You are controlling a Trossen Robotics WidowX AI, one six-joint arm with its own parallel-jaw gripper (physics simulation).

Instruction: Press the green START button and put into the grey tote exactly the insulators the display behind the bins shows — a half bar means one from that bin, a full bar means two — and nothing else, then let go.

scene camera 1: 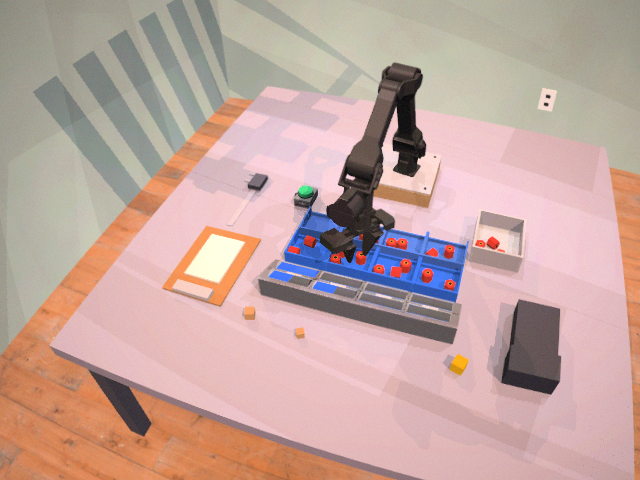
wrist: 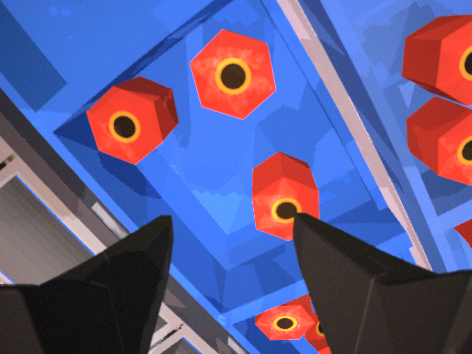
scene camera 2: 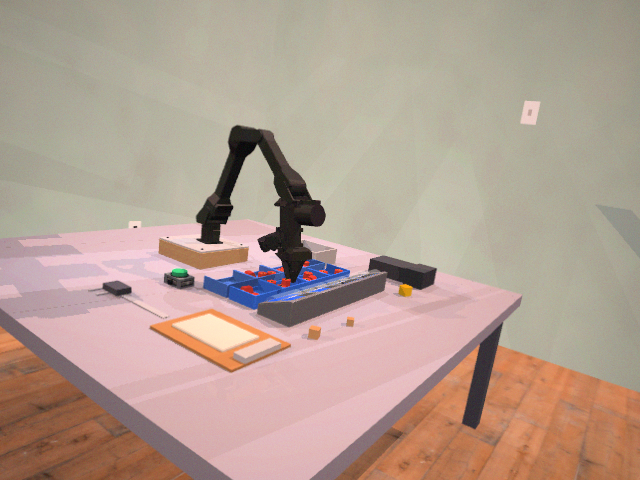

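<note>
My gripper [scene camera 1: 357, 257] [scene camera 2: 294, 281] [wrist: 233, 225] is half open and empty, low over the second front-row bin from the left. In the wrist view three red insulators [wrist: 233, 74] [wrist: 132, 120] [wrist: 285, 197] stand apart in that bin; the right fingertip overlaps the nearest one. Blue bins [scene camera 1: 434, 290] [scene camera 2: 250, 299] hold more insulators. The display [scene camera 1: 356, 310] [scene camera 2: 336, 301] has a full blue bar above a half bar at far left, and a half lower bar in the second panel; other bars are grey. The grey tote [scene camera 1: 496, 260] [scene camera 2: 329, 254] holds three insulators. The START button [scene camera 1: 305, 191] [scene camera 2: 179, 272] is green.
An orange clipboard [scene camera 1: 174, 279] [scene camera 2: 160, 328] lies left of the display. A black adapter [scene camera 1: 257, 181] [scene camera 2: 116, 287] is beyond it. Two small orange cubes [scene camera 1: 249, 313] [scene camera 1: 299, 332], a yellow cube [scene camera 1: 459, 364] [scene camera 2: 405, 290] and a black block [scene camera 1: 533, 346] [scene camera 2: 400, 271] are on the table.
</note>
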